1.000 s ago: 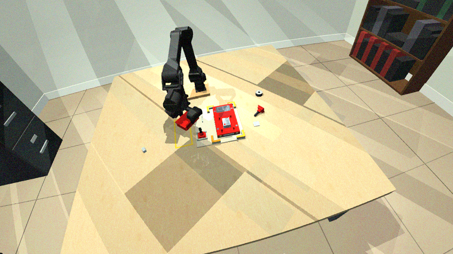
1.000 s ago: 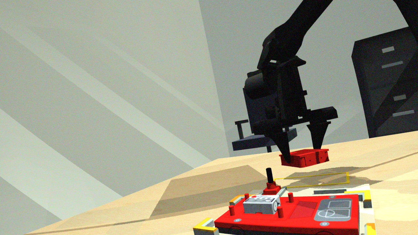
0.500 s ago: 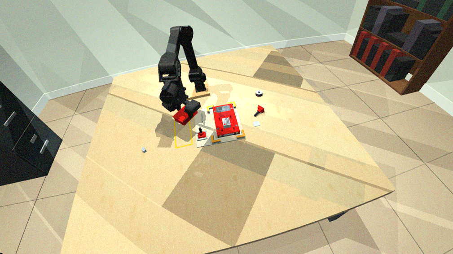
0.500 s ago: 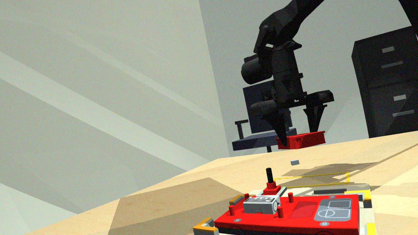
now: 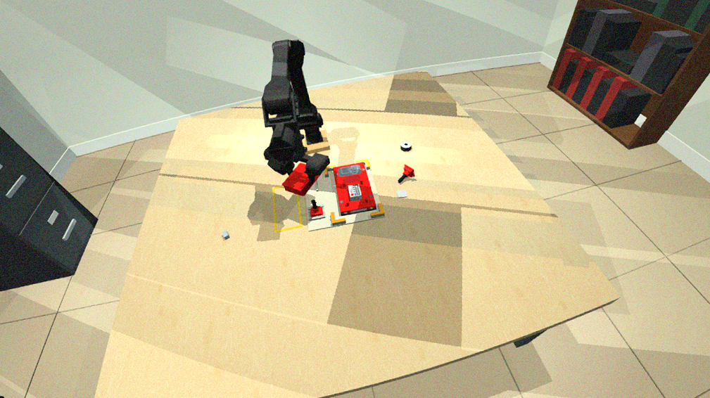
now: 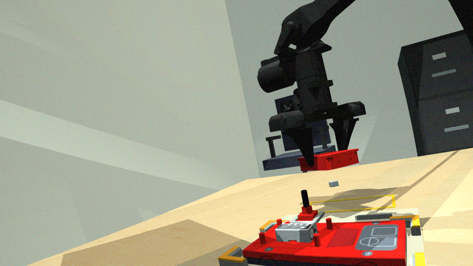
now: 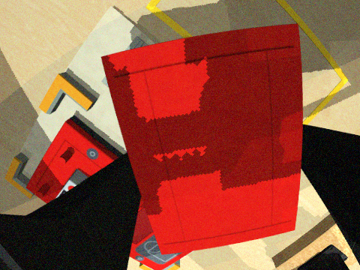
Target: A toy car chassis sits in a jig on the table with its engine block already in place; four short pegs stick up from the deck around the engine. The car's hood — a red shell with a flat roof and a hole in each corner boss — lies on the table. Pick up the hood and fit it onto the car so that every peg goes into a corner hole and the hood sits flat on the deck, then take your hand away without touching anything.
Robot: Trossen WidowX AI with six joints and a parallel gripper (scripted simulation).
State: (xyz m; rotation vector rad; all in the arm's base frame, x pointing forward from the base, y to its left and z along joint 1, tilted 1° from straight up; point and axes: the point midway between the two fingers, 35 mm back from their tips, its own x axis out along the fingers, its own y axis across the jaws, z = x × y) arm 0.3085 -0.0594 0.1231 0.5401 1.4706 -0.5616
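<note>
Now: the grey engine block 150 mm to the left of my gripper tip, 80 mm below it and 30 mm ahead of it. From my gripper tip the other things lie so: wheel 380 mm to the left, 160 mm behind, 100 mm below; red hood 10 mm above.
</note>
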